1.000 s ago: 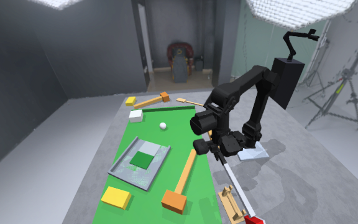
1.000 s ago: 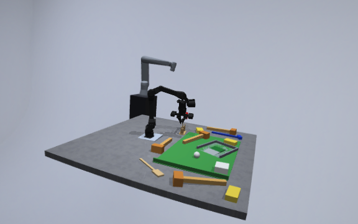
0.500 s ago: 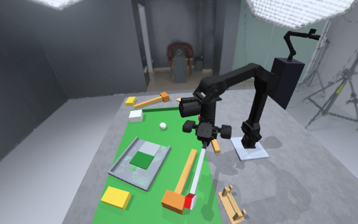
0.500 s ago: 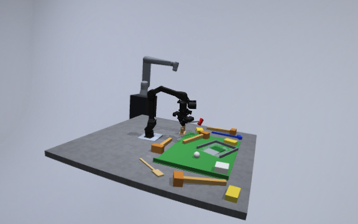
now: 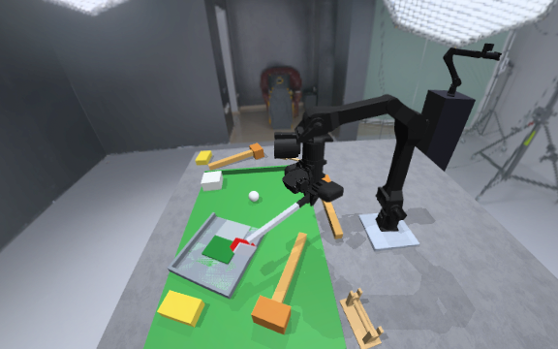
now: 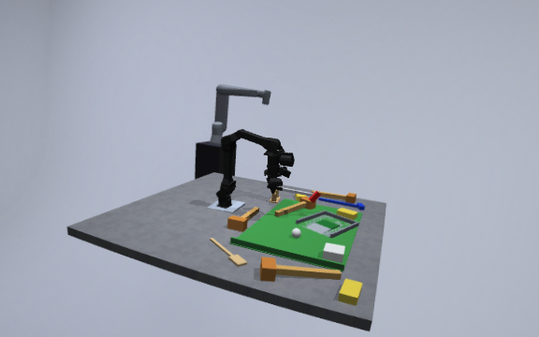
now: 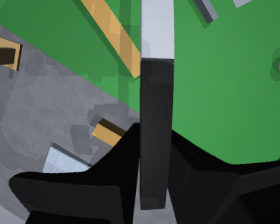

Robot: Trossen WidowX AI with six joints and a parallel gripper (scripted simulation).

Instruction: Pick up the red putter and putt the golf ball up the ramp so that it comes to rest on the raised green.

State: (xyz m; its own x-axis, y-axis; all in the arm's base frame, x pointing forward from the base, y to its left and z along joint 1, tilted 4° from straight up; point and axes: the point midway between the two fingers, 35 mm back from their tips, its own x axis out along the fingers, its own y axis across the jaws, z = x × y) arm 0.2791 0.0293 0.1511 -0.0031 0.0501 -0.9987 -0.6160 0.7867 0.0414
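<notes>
My gripper tip is now 9 cm short of the red putter, 8 cm to the right of it and 1 cm below it. From my gripper tip the other things lie so: white golf ball 21 cm ahead, 16 cm to the right, 11 cm below; white block 42 cm ahead, 26 cm to the right, 11 cm below; wooden stand 28 cm to the left, 11 cm behind, 10 cm below.
</notes>
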